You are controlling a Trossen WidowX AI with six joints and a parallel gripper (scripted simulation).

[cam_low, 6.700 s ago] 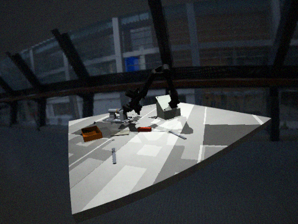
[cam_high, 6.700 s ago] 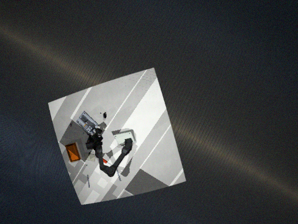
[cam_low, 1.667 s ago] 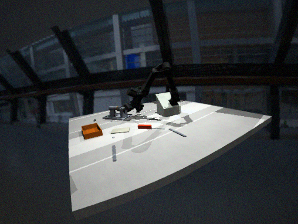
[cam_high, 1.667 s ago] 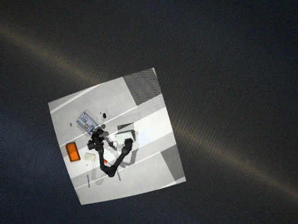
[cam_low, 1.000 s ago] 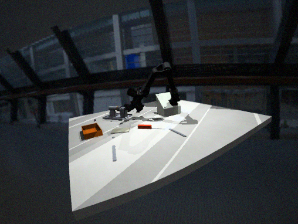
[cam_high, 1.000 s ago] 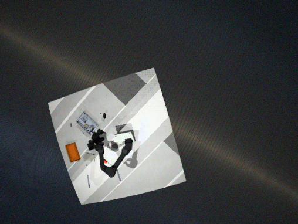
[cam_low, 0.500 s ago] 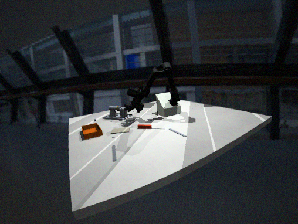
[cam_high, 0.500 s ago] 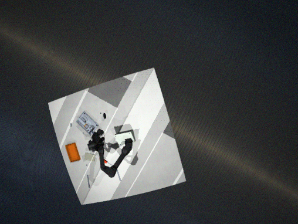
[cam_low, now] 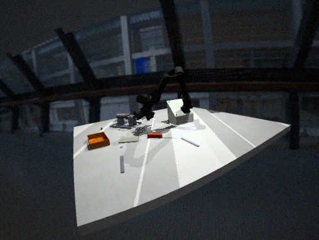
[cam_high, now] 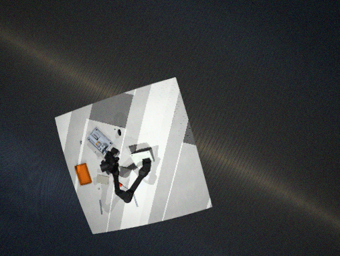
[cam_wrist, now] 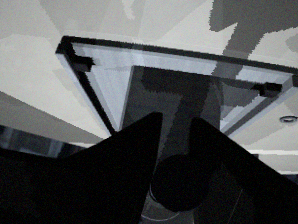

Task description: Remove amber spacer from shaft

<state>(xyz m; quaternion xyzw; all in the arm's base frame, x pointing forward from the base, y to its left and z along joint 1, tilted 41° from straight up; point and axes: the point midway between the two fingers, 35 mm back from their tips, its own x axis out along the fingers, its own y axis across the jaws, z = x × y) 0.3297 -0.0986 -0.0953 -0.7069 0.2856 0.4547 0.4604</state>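
Now: the thin shaft 4 cm ahead of my gripper tip, 5 cm to the right of it and 3 cm above it. Also, from my gripper tip: cream card: 16 cm ahead, 26 cm to the left, 5 cm below; dark object: 15 cm behind, 14 cm to the right, 3 cm below; spacer: 6 cm ahead, 9 cm to the right, 2 cm above.
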